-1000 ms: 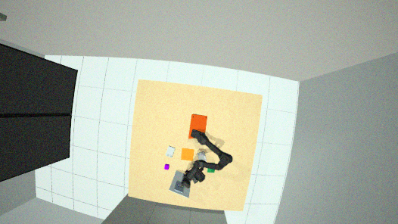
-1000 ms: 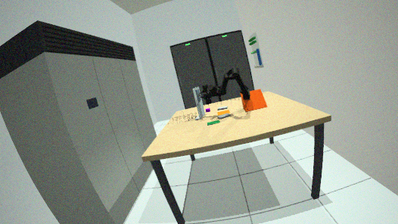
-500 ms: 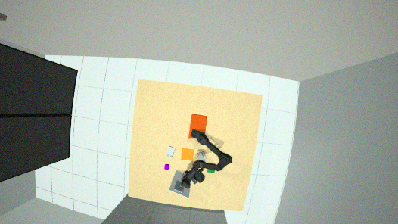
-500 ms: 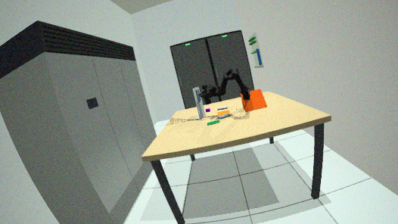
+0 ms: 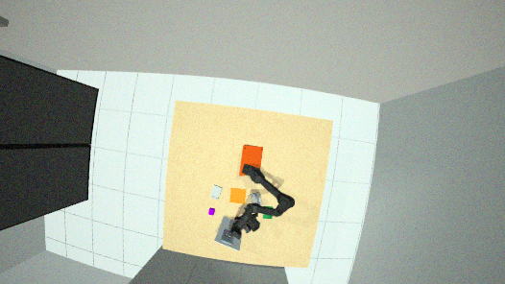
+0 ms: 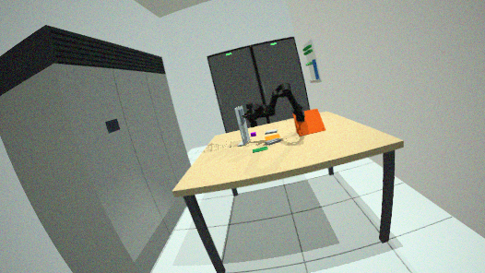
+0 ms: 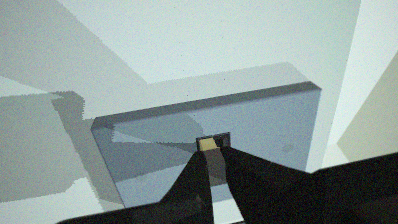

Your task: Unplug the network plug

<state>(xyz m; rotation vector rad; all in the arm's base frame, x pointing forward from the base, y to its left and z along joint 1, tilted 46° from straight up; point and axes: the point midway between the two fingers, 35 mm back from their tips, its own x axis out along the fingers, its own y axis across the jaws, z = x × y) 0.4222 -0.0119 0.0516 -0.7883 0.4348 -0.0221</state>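
My gripper tip is 220 mm above the yellow-orange marked square, 190 mm past it and 20 mm to the left of it. Round my gripper tip: green patch (250 mm to the left, 220 mm below, 120 mm behind); then grey upright panel (80 mm below, 20 mm ahead, 10 mm to the right); then plug (10 mm ahead).
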